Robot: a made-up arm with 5 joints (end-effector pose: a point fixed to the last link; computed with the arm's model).
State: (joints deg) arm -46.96 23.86 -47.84 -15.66 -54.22
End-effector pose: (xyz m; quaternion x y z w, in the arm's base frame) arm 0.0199 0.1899 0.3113 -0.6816 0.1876 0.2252 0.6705
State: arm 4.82 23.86 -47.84 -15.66 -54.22
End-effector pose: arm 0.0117 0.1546 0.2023 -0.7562 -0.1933 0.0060 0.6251
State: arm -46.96 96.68 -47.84 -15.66 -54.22
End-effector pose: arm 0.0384 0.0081 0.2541 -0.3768 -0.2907 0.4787 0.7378
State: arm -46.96 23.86 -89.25 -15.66 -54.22
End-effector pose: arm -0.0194 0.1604 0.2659 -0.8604 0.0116 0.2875 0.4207
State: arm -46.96 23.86 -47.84 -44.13 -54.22
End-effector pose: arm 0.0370 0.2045 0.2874 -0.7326 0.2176 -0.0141 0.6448
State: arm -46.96 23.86 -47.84 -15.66 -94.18
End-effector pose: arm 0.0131 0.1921 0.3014 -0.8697 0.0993 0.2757 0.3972
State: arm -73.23 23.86 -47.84 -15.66 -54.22
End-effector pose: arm 0.0606 0.2004 0.3537 -0.5893 0.3711 0.3217 0.6415
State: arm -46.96 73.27 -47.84 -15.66 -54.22
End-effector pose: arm 0.0129 0.0571 0.2892 -0.4983 -0.1406 0.4140 0.7487
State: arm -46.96 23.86 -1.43 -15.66 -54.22
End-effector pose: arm 0.0744 0.1684 0.3572 -0.3782 0.3550 0.1214 0.8463
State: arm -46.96 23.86 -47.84 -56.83 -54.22
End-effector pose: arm 0.0480 0.2072 0.2781 -0.7409 0.2267 -0.1214 0.6205
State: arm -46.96 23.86 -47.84 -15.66 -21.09
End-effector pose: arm 0.0240 0.1826 0.3168 -0.4622 0.2440 0.1624 0.8370
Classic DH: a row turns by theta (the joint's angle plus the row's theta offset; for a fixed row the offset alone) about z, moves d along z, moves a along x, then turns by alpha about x. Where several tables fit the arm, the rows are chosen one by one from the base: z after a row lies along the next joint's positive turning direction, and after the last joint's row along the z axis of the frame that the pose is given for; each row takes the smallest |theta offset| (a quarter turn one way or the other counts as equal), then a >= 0, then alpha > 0; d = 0 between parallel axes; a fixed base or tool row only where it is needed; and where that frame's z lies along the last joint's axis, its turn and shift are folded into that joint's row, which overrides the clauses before.
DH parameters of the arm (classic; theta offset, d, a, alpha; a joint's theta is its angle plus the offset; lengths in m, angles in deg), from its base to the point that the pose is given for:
base (fixed): -5.02 0.3084 0.1188 71.74
joint 1: 0 -0.1565 0.0364 -71.74
joint 2: -86.2 -0.0344 0.0083 -94.39
joint 3: 0 -0.0989 -0.0214 94.39
joint 4: 1.22 0.0385 -0.0404 -90
joint 5: 0 -0.047 0.0094 90
tool (fixed): 90 0.0151 0 0

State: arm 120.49 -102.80 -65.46 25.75 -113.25
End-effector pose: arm 0.0931 0.3337 0.2944 -0.6576 0.0033 -0.4985 0.5649
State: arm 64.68 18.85 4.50 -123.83 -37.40
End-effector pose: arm 0.0980 0.1411 0.2666 0.1471 -0.1114 -0.6337 0.7512
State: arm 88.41 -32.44 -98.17 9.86 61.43
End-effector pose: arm 0.1649 0.2076 0.1401 -0.1520 -0.5248 -0.1356 0.8265
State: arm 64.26 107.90 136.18 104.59 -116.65
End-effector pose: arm 0.2692 0.0366 0.3267 0.3536 -0.5608 0.5752 0.4793
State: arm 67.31 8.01 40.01 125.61 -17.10
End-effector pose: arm 0.1378 0.0376 0.2300 0.2742 0.5105 -0.8149 0.0081
